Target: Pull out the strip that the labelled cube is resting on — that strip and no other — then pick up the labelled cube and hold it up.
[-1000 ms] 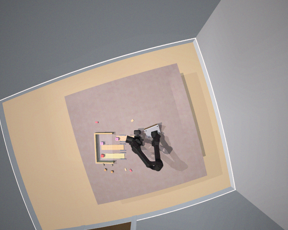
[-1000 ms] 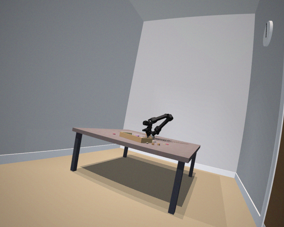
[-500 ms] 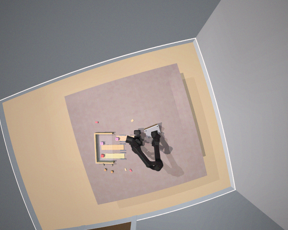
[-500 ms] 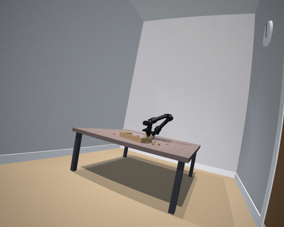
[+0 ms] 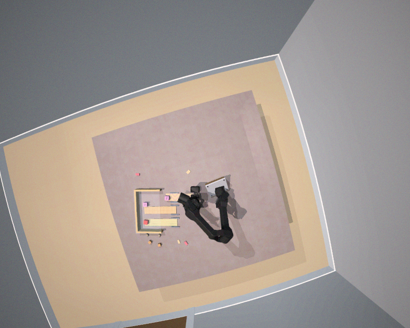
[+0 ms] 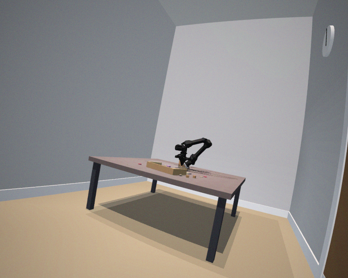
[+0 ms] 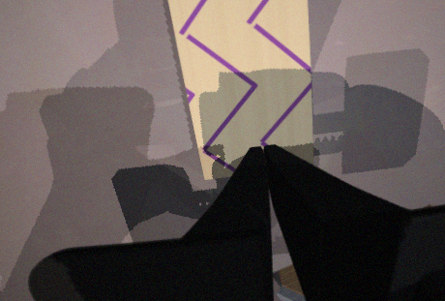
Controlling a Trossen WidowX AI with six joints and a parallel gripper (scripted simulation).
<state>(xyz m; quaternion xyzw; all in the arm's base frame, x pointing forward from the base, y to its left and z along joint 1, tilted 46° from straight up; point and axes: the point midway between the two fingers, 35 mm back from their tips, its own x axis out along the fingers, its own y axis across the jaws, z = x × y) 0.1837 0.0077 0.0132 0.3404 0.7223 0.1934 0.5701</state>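
The zigzag strip lies 90 mm ahead of my gripper tip, 20 mm to the right of it and 40 mm below it.
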